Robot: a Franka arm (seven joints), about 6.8 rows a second.
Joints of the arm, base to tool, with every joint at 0 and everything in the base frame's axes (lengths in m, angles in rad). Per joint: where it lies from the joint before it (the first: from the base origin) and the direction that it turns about. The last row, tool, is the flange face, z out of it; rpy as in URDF.
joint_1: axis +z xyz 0 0 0.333
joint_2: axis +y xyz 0 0 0
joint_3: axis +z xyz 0 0 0.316
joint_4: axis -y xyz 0.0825 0 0
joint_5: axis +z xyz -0.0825 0 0.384
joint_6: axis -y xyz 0 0 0
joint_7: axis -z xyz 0.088 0 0
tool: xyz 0 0 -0.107 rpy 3.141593 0 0
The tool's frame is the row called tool.
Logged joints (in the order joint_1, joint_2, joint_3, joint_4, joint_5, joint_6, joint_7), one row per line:
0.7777 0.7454 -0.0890 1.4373 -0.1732 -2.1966 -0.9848
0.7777 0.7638 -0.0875 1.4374 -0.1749 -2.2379 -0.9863
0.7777 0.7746 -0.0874 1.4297 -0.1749 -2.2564 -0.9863
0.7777 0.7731 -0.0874 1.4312 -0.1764 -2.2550 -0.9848
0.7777 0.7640 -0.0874 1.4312 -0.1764 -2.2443 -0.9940
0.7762 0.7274 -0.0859 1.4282 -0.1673 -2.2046 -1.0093
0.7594 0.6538 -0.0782 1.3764 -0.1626 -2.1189 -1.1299
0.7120 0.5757 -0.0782 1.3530 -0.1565 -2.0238 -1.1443
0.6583 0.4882 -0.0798 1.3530 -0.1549 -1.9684 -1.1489
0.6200 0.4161 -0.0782 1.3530 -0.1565 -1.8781 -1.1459
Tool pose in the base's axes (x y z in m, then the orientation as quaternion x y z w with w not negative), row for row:
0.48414 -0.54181 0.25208 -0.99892 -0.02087 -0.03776 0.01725
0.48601 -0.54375 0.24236 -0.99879 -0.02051 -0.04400 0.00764
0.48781 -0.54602 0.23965 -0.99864 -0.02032 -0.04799 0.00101
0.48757 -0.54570 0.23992 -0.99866 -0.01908 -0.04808 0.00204
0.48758 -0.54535 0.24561 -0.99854 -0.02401 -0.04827 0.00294
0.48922 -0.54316 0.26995 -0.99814 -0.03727 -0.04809 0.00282
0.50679 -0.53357 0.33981 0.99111 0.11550 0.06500 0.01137
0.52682 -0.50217 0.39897 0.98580 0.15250 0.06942 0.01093
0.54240 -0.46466 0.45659 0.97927 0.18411 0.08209 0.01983
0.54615 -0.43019 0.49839 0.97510 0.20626 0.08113 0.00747
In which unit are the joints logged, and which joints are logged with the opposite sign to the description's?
The joints are logged in radians. Opposite sign: joint_1, joint_4, joint_5, joint_6.
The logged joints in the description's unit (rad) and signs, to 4 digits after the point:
-0.7777 0.7454 -0.0890 -1.4373 0.1732 2.1966 -0.9848
-0.7777 0.7638 -0.0875 -1.4374 0.1749 2.2379 -0.9863
-0.7777 0.7746 -0.0874 -1.4297 0.1749 2.2564 -0.9863
-0.7777 0.7731 -0.0874 -1.4312 0.1764 2.2550 -0.9848
-0.7777 0.7640 -0.0874 -1.4312 0.1764 2.2443 -0.9940
-0.7762 0.7274 -0.0859 -1.4282 0.1673 2.2046 -1.0093
-0.7594 0.6538 -0.0782 -1.3764 0.1626 2.1189 -1.1299
-0.7120 0.5757 -0.0782 -1.3530 0.1565 2.0238 -1.1443
-0.6583 0.4882 -0.0798 -1.3530 0.1549 1.9684 -1.1489
-0.6200 0.4161 -0.0782 -1.3530 0.1565 1.8781 -1.1459

